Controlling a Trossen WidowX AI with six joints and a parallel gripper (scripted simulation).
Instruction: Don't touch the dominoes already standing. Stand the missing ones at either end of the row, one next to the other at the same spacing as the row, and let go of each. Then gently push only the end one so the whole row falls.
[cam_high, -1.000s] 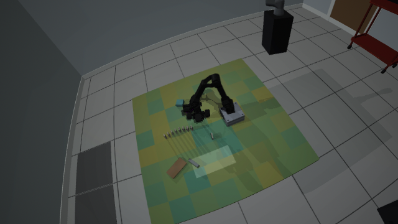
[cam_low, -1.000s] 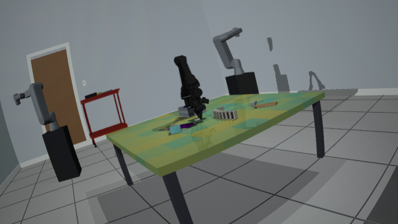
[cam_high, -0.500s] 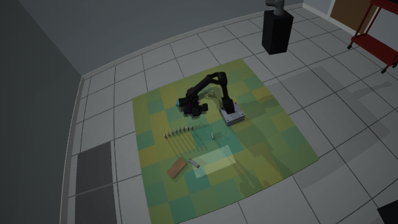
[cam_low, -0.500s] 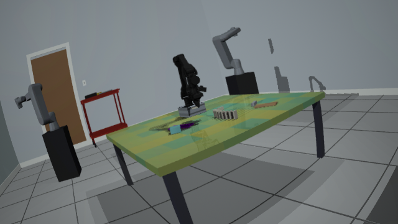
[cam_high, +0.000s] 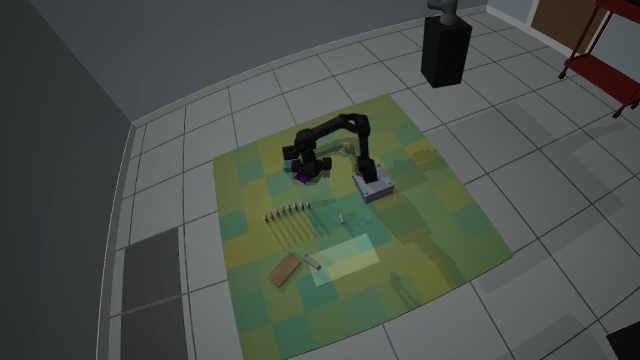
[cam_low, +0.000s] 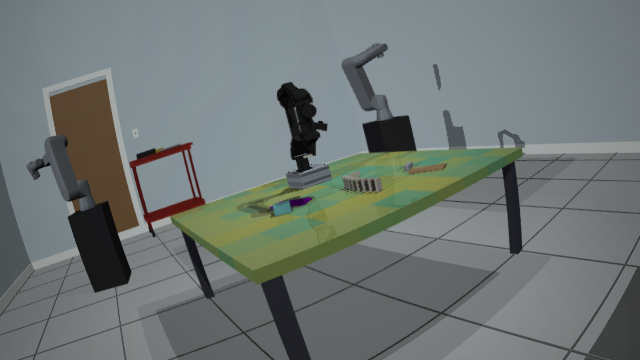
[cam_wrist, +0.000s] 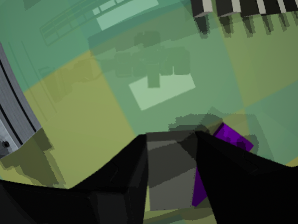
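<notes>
Now: the flat purple piece 50 mm ahead of my gripper tip, 160 mm to the right of it and 150 mm below it. Also, from my gripper tip: teal block: 150 mm ahead, 220 mm to the right, 140 mm below; grey piece: 100 mm ahead, 380 mm to the left, 140 mm below; flat brown board: 230 mm ahead, 390 mm to the left, 150 mm below.
</notes>
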